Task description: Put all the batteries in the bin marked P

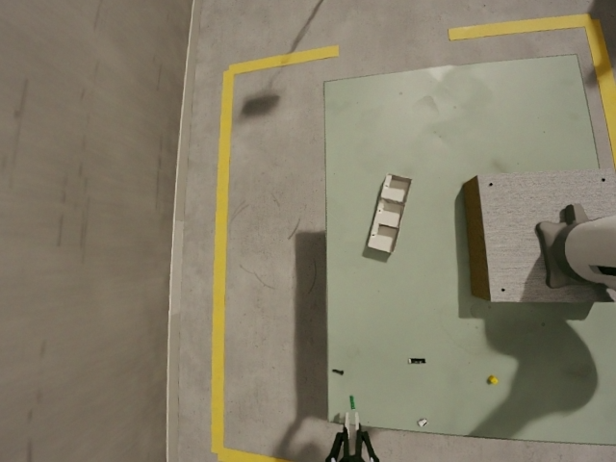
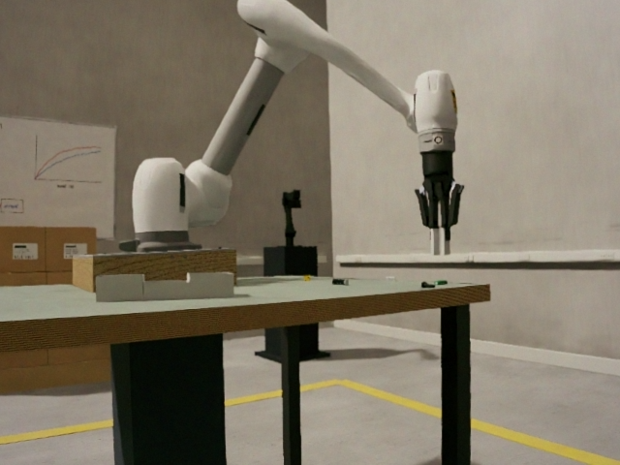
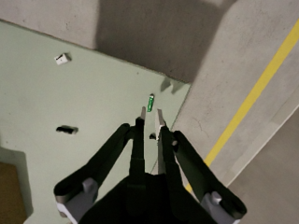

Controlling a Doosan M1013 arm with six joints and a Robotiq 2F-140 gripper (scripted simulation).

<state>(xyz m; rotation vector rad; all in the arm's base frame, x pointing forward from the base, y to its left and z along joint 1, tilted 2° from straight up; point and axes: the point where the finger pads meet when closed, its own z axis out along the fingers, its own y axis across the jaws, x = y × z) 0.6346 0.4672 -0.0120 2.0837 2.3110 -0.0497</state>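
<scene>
My hand is 100 mm above the thin green stick. Also, from my hand: small black screw (100 mm to the right, 100 mm below, 40 mm ahead); small white piece (220 mm behind, 100 mm below, 50 mm to the left); yellow piece (430 mm behind, 100 mm below, 90 mm to the right).
</scene>
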